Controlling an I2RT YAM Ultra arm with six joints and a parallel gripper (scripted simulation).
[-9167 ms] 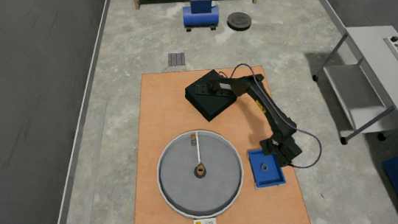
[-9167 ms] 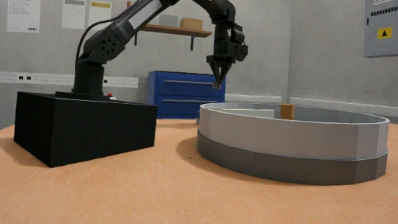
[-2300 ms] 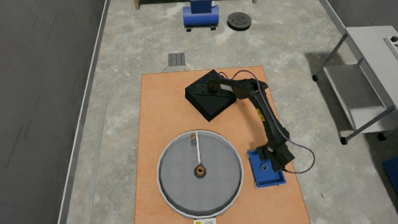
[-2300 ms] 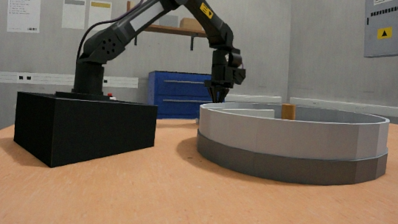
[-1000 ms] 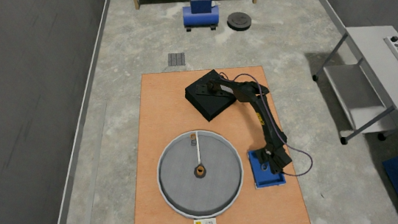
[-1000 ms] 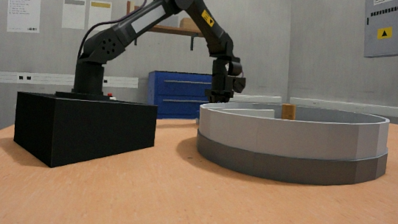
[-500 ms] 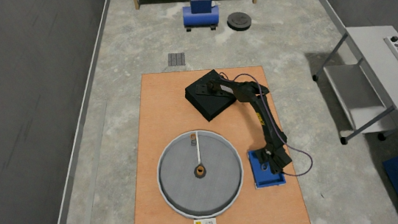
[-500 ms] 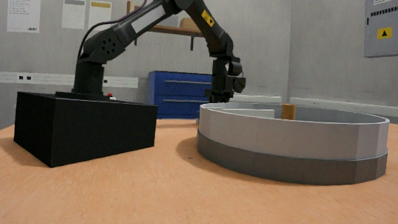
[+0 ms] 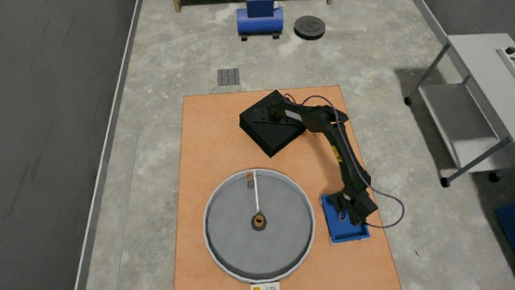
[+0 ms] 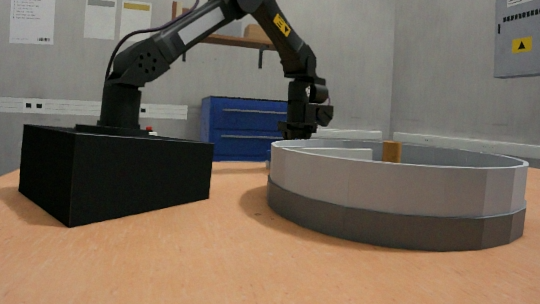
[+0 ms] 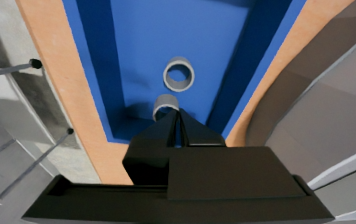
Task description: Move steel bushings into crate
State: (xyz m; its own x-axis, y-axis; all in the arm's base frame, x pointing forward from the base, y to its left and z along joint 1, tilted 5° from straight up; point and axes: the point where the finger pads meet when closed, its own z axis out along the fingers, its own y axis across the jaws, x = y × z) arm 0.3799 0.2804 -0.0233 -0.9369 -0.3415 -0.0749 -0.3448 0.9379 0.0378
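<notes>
My gripper is now 40 mm short of the blue crate, 20 mm to the right of it and 20 mm above it. The rest, counted from my hand: grey turntable (320 mm to the right, 90 mm ahead, 10 mm above).
</notes>
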